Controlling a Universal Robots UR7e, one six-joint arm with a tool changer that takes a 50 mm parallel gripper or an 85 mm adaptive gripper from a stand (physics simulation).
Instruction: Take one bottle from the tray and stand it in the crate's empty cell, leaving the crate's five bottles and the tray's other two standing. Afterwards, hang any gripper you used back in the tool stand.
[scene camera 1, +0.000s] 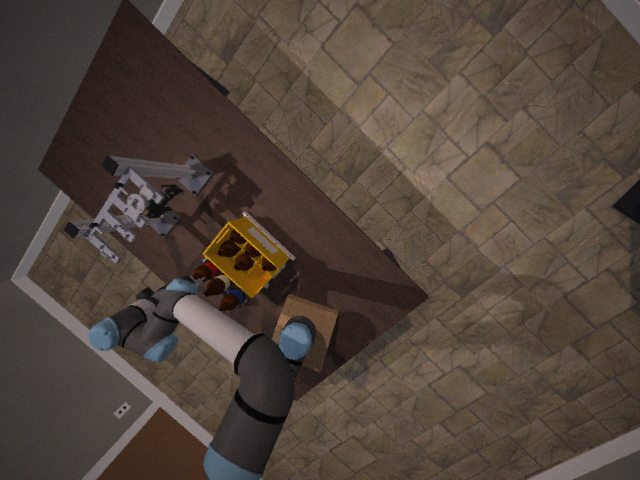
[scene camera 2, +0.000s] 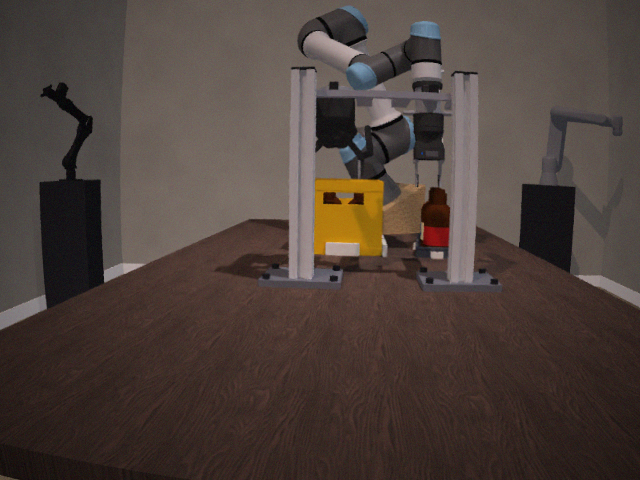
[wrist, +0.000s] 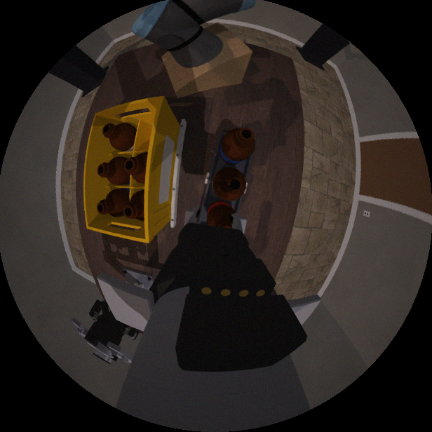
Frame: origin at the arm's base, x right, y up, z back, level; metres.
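Seen in the pictures: hand, its tool point: (scene camera 2: 428, 107).
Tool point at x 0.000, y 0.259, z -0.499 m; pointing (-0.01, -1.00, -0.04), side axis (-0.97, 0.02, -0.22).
A point is followed by its place in that frame.
My parallel gripper (scene camera 2: 428, 179) (wrist: 218, 220) is open and empty. It points down, its fingertips just above and either side of the red-label bottle (scene camera 1: 203, 271) @[x 0.004, y 0.010, z -0.512 m] (scene camera 2: 436, 236) @[x -0.009, y -0.051, z -0.553 m] (wrist: 218, 212). That bottle stands at the stand end of the tray (scene camera 2: 430, 253) @[x 0.006, y -0.091, z -0.560 m] (wrist: 210, 186). The cream-label bottle (scene camera 1: 215, 285) @[x -0.020, y 0.014, z -0.434 m] (wrist: 228, 183) stands in the middle, the blue-label bottle (scene camera 1: 230, 300) @[x -0.045, y 0.012, z -0.342 m] (wrist: 237, 144) at the far end. The yellow crate (scene camera 1: 251, 281) @[x 0.083, y -0.007, z -0.308 m] (scene camera 2: 348, 222) @[x 0.195, y -0.024, z -0.511 m] (wrist: 162, 120) holds five upright brown bottles. Its empty cell is the tray-side cell nearest the arm base in the wrist view.
The tool stand (scene camera 1: 149, 169) @[x 0.337, y 0.157, z -0.788 m] (scene camera 2: 302, 175) @[x 0.328, y 0.087, z -0.822 m] (wrist: 127, 303) holds the adaptive gripper (scene camera 2: 336, 121) (wrist: 106, 320) in front of the crate in scene camera 2's view. The wooden base block (scene camera 1: 324, 322) @[x 0.092, y -0.039, z 0.071 m] (scene camera 2: 405, 217) @[x -0.061, y -0.048, z -0.098 m] (wrist: 212, 77) stands beyond the crate and tray. The stand's right post (scene camera 2: 464, 175) @[x 0.056, y 0.095, z -0.875 m] rises beside my gripper there.
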